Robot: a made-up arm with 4 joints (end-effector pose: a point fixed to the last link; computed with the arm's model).
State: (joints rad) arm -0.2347 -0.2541 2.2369 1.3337
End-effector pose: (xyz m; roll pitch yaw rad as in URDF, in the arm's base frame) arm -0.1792 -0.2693 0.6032 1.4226 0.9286 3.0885
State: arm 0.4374 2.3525 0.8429 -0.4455
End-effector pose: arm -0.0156 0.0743 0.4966 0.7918 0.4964 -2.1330
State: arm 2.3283 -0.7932 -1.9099 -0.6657
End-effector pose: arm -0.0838 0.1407 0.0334 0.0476 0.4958 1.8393
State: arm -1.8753 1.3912 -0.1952 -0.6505
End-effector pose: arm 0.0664 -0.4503 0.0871 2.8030 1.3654 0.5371
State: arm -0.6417 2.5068 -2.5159 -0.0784
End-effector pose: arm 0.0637 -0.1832 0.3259 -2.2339 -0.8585 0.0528
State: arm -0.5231 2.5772 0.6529 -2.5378
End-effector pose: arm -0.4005 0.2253 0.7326 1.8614 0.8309 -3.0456
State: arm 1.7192 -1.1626 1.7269 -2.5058
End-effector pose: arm 0.6540 0.2167 0.0637 -0.2135 -0.2913 -1.6353
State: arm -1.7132 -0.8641 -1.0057 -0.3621
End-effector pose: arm -0.0563 -0.3184 0.2013 2.7692 -0.2872 -1.1998
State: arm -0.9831 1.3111 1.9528 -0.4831
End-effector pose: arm 0.1461 -0.2152 0.1895 -2.8791 0.2163 1.6690
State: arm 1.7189 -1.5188 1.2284 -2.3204
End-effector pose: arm 0.5790 0.2845 -0.2086 -0.7688 0.1938 -1.5530
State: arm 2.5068 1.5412 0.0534 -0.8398
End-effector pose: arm 0.0181 0.2860 -0.2646 -2.2791 -0.6879 1.5325
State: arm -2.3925 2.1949 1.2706 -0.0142
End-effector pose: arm 0.1122 -0.1614 -0.0391 -2.6365 -0.5659 1.7770
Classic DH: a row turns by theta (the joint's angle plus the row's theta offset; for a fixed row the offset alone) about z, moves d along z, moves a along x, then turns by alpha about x. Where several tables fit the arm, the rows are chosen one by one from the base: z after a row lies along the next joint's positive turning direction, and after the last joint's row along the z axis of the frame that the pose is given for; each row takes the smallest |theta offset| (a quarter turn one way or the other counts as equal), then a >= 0, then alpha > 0; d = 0 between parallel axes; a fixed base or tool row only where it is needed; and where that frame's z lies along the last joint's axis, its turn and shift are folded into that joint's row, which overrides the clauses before.
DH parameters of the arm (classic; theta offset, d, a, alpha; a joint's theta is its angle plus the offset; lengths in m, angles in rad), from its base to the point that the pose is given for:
base (fixed): -1.5708 0.1509 0 1.5708
joint 1: 0 -0.0365 -0.0742 1.5708
joint 2: -1.5708 -0.2532 0.0465 1.5708
joint 3: 1.5708 -0.266 0.0354 -1.5708
joint 4: -1.5708 0.0024 0.3775 1.5708
tool (fixed): -1.5708 0.0083 0 0

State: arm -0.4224 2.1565 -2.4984 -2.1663
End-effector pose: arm -0.3038 0.3856 0.3612 -0.5678 -0.9621 0.6863
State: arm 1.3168 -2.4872 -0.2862 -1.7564
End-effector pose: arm 0.2855 0.6342 -0.0115 2.8395 0.5170 2.6374
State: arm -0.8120 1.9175 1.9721 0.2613
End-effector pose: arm 0.1543 -0.1496 0.4353 -3.1346 0.3756 1.4276
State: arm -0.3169 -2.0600 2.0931 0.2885
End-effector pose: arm -0.0177 -0.1319 0.4471 -2.8741 1.2897 -0.5642
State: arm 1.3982 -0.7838 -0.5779 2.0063
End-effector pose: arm 0.5104 -0.0738 0.1819 -2.9331 0.5106 0.8231
